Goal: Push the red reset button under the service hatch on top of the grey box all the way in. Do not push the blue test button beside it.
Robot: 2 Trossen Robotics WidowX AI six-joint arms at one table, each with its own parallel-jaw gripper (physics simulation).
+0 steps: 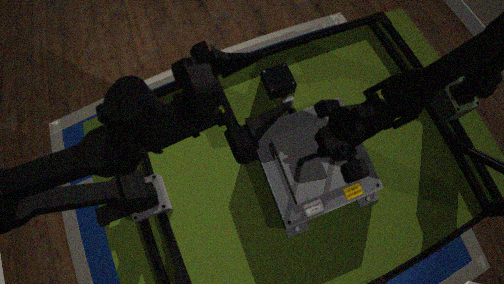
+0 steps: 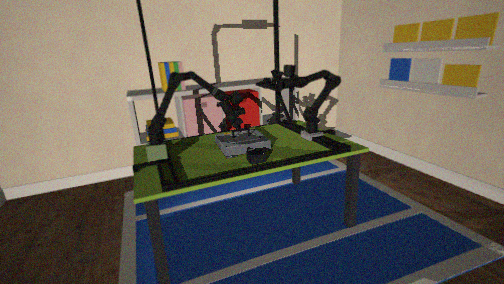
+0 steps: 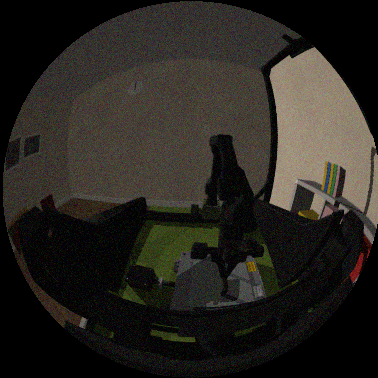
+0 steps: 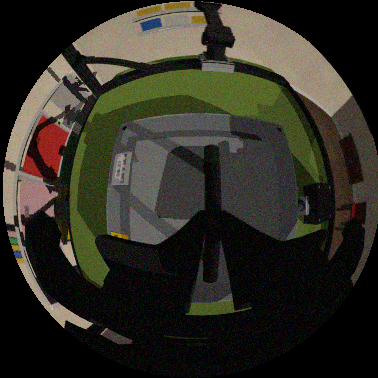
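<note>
The grey box [image 1: 272, 169] [image 2: 234, 148] [image 3: 243, 278] [image 4: 118, 211] sits in the middle of the green table [image 1: 203, 180]. My right gripper [image 1: 332, 149] [image 2: 237, 124] [image 3: 223, 276] [image 4: 211, 215] is above the box top, shut on the black bar handle [image 4: 211, 169] of the service hatch [image 1: 307, 191]. The hatch panel looks raised off the box on the handle side. My left gripper [image 2: 262, 83] [image 3: 201, 204] is open and empty, held high beside the box.
A small black block [image 1: 277, 80] [image 2: 257, 155] [image 3: 140, 277] [image 4: 317, 208] stands against one side of the box. A yellow label [image 1: 353, 191] and a white label [image 1: 313, 208] are on the box top. A black frame [image 2: 245, 170] runs along the table's edge.
</note>
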